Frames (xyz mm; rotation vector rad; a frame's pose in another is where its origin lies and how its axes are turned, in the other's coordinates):
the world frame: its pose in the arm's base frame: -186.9 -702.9 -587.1 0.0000 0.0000 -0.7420
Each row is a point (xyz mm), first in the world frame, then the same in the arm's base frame.
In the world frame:
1: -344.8 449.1 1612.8
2: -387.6 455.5 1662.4
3: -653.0 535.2 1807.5
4: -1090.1 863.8 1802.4
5: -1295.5 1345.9 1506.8
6: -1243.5 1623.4 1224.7
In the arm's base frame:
1: -137.6 -138.9 1025.7
2: -164.8 -105.2 1075.3
3: -306.6 132.9 1220.4
4: -406.7 670.5 1215.3
5: -232.3 1164.6 919.7
6: -6.5 1334.1 637.6

